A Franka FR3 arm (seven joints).
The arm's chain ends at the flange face. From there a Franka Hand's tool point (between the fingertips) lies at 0.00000 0.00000 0.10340 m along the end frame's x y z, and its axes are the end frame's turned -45 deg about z.
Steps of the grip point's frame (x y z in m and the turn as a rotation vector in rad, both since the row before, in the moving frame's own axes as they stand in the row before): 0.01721 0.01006 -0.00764 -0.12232 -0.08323 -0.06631; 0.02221 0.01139 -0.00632 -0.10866 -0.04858 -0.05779; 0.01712 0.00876 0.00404 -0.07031 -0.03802 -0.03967
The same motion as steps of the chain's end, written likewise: 0.01594 -0.01992 -0.00651 -0.14535 0.02764 -0.06631; 0.01905 -0.01899 -0.00559 -0.11119 0.04248 -0.05779; 0.01579 -0.01377 0.00437 -0.07660 0.02283 -0.03967
